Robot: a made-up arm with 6 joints. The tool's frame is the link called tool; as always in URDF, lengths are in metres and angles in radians. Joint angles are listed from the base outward. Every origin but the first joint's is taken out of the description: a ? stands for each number. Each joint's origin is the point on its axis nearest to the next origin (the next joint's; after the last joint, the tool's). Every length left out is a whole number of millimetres.
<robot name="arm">
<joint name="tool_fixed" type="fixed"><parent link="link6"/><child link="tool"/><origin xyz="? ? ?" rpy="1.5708 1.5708 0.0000"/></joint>
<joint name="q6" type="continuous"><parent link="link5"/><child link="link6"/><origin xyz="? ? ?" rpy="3.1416 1.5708 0.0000"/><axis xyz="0 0 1"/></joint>
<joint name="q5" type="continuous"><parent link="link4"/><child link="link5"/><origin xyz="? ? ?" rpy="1.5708 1.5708 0.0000"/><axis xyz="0 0 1"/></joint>
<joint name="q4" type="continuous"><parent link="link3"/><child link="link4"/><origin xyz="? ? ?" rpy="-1.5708 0.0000 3.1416"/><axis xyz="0 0 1"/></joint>
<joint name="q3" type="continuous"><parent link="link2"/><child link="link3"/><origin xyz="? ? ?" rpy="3.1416 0.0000 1.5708"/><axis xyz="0 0 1"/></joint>
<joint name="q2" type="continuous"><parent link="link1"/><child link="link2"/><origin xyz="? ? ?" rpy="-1.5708 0.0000 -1.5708"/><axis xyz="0 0 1"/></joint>
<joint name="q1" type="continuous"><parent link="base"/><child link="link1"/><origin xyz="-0.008 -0.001 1.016" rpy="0.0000 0.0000 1.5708"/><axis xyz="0 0 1"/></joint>
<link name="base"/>
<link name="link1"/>
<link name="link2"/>
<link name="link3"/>
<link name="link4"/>
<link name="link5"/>
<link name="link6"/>
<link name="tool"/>
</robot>
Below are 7 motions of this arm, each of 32 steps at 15 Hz.
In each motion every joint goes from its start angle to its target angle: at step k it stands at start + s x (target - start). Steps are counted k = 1, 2, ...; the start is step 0. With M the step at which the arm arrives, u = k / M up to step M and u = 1 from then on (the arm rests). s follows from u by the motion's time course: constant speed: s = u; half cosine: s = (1 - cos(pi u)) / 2; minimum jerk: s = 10 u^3 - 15 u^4 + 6 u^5.
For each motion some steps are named. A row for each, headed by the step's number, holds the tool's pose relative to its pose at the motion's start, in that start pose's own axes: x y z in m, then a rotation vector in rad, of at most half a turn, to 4 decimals.
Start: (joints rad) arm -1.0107 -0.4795 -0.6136 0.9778 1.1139 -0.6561
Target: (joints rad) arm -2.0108 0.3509 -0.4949 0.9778 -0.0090 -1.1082
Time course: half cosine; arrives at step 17
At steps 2, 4, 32:
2: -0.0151 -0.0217 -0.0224 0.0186 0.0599 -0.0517
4: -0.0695 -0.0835 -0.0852 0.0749 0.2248 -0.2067
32: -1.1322 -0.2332 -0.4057 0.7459 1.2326 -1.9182

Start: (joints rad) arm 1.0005 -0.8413 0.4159 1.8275 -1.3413 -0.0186
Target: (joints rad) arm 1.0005 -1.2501 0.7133 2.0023 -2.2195 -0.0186
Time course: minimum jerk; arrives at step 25
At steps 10, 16, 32:
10: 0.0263 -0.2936 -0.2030 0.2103 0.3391 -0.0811
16: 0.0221 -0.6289 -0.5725 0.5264 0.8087 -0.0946
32: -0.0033 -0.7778 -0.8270 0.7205 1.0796 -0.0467

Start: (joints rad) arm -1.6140 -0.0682 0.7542 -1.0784 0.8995 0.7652
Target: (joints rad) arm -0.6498 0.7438 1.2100 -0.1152 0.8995 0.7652
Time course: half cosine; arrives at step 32
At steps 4, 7, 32:
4: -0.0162 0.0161 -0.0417 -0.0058 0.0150 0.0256
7: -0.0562 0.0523 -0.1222 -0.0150 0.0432 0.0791
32: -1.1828 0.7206 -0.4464 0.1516 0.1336 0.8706

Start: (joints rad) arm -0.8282 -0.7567 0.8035 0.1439 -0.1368 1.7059
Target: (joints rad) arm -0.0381 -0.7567 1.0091 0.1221 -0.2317 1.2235
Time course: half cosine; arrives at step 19
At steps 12, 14, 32:
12: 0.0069 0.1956 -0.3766 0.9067 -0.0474 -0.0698
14: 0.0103 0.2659 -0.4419 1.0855 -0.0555 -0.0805
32: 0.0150 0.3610 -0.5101 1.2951 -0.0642 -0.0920

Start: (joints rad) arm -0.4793 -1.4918 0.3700 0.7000 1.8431 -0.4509
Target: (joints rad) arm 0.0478 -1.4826 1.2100 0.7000 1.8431 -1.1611
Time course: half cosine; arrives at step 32
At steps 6, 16, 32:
6: 0.0136 -0.0787 0.0504 -0.0054 -0.0511 -0.0021
16: 0.0107 -0.4229 0.4083 -0.0594 -0.2621 0.0347
32: -0.1412 -0.6436 1.0138 -0.1741 -0.3930 0.1515

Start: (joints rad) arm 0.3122 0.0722 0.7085 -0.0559 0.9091 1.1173
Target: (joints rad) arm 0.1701 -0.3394 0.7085 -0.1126 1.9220 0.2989
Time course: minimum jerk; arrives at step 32
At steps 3, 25, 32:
3: 0.0022 -0.0049 0.0014 0.0052 -0.0043 -0.0093
25: 0.1842 -0.6091 0.2620 0.5722 -1.0210 -0.8792
32: 0.1912 -0.6544 0.2894 0.5989 -1.1358 -0.9130

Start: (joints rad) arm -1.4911 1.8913 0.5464 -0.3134 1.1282 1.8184
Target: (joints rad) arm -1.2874 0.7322 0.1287 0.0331 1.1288 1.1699
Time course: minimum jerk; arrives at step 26
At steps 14, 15, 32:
14: 0.2093 -0.9244 0.1353 0.3590 -0.3079 -0.4271
15: 0.1974 -1.0374 0.1443 0.3994 -0.3539 -0.4735
32: 0.0270 -1.5694 0.1491 0.5878 -0.6121 -0.6895

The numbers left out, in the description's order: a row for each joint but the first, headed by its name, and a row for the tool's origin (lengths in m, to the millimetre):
tool: -0.021 -0.022 0.000
q6: 0.000 0.022 0.000
q5: 0.001 -0.253 0.000
q4: 0.026 1.158 0.000
q3: -0.026 -0.940 0.000
q2: -0.017 -0.024 0.000

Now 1 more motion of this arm.
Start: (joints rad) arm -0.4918 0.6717 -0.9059 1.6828 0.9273 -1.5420
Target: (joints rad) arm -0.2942 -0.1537 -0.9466 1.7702 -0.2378 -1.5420
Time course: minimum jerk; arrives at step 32
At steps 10, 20, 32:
10: -0.0477 0.1136 0.0475 -0.1381 -0.0517 -0.2256
20: -0.1870 0.4787 0.0752 -0.4657 -0.3880 -0.8715
32: -0.2547 0.6547 0.0237 -0.5520 -0.6544 -1.1591

